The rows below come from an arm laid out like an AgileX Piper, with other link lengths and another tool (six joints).
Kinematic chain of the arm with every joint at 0, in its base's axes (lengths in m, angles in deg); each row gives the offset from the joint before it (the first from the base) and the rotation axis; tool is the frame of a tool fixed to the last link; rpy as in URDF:
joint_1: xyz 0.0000 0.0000 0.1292 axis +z
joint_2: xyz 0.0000 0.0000 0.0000 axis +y
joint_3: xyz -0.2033 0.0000 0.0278 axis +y
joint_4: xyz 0.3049 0.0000 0.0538 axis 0.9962 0 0.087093
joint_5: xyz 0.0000 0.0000 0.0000 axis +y
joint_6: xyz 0.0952 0.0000 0.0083 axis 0.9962 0 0.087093
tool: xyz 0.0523 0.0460 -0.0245 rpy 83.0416 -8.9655 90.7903
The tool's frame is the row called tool.
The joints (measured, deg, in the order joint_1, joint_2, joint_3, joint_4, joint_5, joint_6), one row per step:
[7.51, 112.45, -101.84, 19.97, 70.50, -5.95]
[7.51, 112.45, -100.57, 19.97, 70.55, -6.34]
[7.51, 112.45, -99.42, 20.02, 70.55, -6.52]
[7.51, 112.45, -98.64, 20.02, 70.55, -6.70]
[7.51, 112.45, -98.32, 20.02, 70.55, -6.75]
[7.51, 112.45, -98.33, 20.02, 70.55, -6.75]
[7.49, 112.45, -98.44, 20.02, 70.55, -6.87]
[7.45, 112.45, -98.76, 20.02, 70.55, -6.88]
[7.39, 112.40, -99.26, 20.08, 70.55, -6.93]
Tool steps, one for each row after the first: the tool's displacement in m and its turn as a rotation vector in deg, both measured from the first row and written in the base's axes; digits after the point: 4 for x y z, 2 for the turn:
[-0.0033, -0.0006, -0.0071, -0.24, 1.17, 0.37]
[-0.0062, -0.0010, -0.0133, -0.37, 2.25, 0.54]
[-0.0083, -0.0013, -0.0175, -0.50, 2.96, 0.70]
[-0.0091, -0.0015, -0.0192, -0.55, 3.26, 0.75]
[-0.0091, -0.0015, -0.0192, -0.55, 3.25, 0.75]
[-0.0089, -0.0016, -0.0186, -0.56, 3.10, 0.84]
[-0.0080, -0.0018, -0.0169, -0.52, 2.78, 0.81]
[-0.0066, -0.0020, -0.0138, -0.40, 2.23, 0.78]

